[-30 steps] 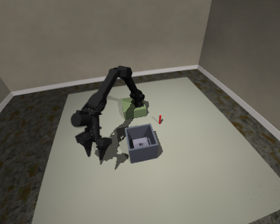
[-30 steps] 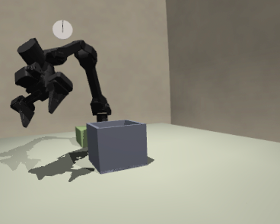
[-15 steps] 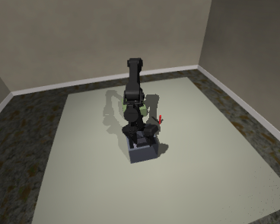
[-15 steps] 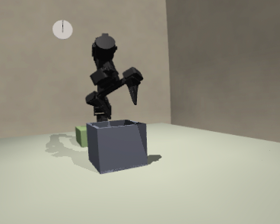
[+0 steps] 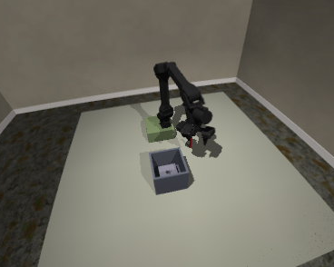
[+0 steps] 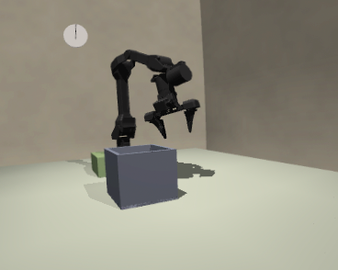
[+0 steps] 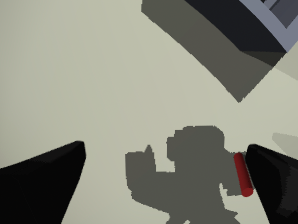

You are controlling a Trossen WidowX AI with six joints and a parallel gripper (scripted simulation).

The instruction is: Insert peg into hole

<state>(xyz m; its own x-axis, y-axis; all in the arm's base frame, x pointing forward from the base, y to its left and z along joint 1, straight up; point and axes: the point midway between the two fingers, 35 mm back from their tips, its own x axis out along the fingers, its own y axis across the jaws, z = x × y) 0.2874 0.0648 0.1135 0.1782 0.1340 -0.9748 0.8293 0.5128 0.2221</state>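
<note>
My hand is 150 mm above the red peg, 110 mm past it and 40 mm to the right of it. The rest, counted from my hand: pale plate (170 mm to the right, 150 mm below, 50 mm ahead).
</note>
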